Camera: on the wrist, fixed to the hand. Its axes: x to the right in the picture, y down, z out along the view.
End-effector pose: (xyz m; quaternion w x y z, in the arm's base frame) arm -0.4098 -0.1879 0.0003 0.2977 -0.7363 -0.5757 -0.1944
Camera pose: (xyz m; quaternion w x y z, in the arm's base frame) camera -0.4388 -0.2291 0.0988 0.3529 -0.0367 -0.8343 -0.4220
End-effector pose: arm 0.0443 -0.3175 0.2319 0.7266 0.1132 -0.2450 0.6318
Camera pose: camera 0.1088 -0.2570 0.1653 0.9596 0.1969 0.1975 0.0367
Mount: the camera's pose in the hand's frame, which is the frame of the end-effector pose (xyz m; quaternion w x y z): 0.0242 -0.0425 -0.0993 0.6944 0.1682 0.2584 -0.6502
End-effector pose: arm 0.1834 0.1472 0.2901 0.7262 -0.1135 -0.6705 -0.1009
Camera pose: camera 0.2671 0.0770 0.3080 0.6310 0.5054 -0.3687 -0.4588
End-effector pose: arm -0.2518 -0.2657 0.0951 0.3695 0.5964 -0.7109 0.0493
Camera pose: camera -0.1683 -0.2467 0.1652 0.3720 0.9258 -0.0021 0.0677
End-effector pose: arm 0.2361 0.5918 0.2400 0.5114 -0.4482 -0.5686 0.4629
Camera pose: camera 0.3317 0.6151 0.2907 0.8784 0.0249 -0.4762 -0.0313
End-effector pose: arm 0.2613 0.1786 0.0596 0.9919 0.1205 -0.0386 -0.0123
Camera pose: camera 0.2927 0.1602 -0.0449 0.6705 0.2788 0.3058 -0.6158
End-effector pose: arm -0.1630 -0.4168 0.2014 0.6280 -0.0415 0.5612 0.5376
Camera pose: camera -0.2029 -0.4845 0.1234 0.6476 -0.4270 0.6154 -0.1401
